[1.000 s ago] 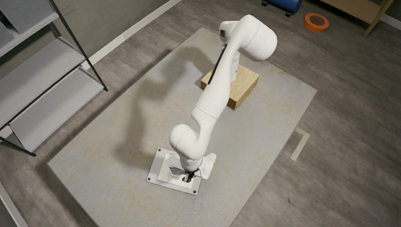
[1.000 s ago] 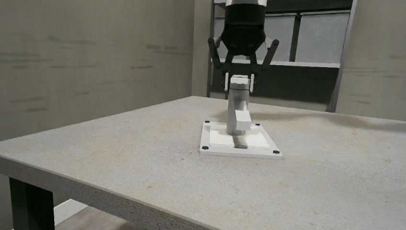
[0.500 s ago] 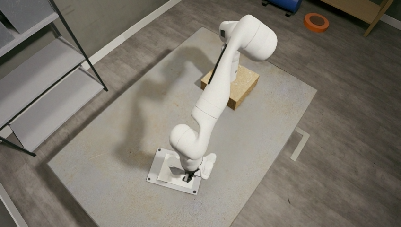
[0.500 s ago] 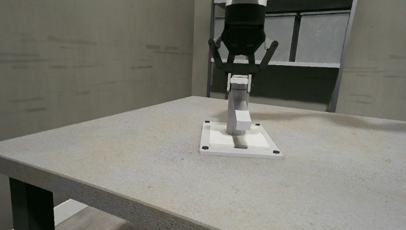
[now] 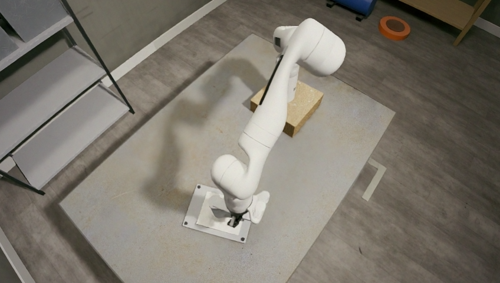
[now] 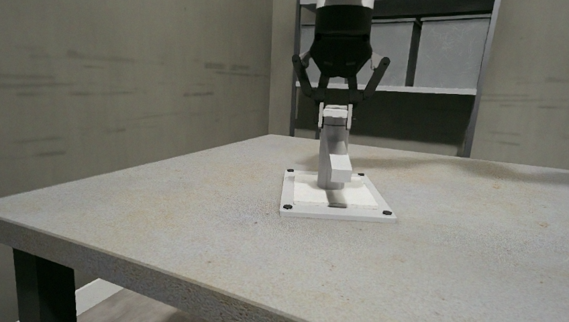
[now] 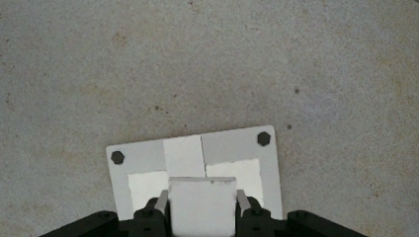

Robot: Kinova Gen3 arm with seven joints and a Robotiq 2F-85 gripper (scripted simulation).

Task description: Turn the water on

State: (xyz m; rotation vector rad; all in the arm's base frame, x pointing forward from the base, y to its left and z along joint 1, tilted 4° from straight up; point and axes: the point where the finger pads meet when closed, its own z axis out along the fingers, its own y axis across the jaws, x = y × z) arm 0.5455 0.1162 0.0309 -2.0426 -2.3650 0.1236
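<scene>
The lever lies 30 mm to the right of my hand and 10 mm above it. Round my hand: white tap (60 mm to the right, 50 mm below, 10 mm ahead).
</scene>
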